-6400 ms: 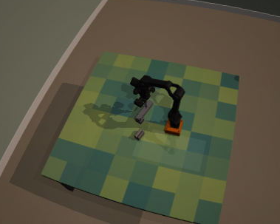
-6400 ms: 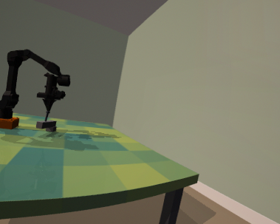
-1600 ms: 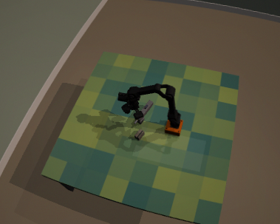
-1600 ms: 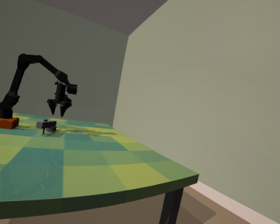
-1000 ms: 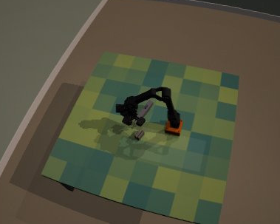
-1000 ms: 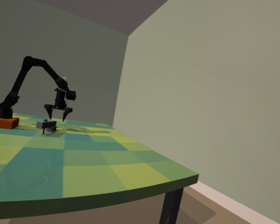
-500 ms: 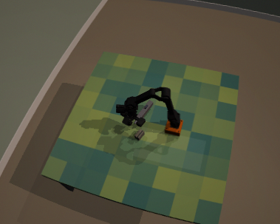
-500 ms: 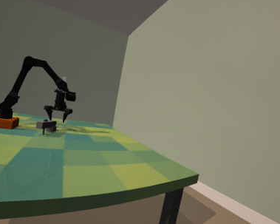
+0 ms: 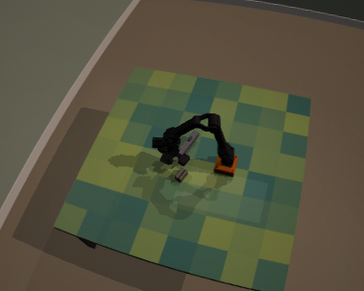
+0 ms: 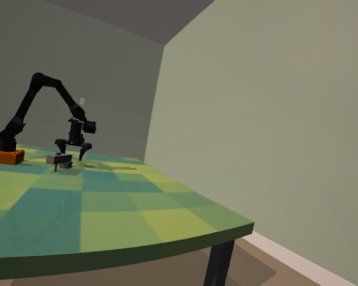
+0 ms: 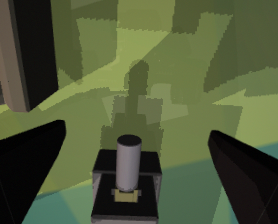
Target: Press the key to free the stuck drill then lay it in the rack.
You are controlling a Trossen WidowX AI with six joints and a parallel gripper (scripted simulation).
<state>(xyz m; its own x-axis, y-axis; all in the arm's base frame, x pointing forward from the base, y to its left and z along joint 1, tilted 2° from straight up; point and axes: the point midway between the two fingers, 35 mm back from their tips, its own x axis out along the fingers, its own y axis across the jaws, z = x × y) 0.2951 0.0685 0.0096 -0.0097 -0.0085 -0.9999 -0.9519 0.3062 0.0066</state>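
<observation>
My gripper tip is 20 mm past the small yellow key, 60 mm to the left of it and 20 mm below it. The rest, counted from my gripper tip: long grey bar: 40 mm behind, 110 mm to the right, 10 mm above; then small grey rack: 60 mm behind, 70 mm to the left, 10 mm below.
</observation>
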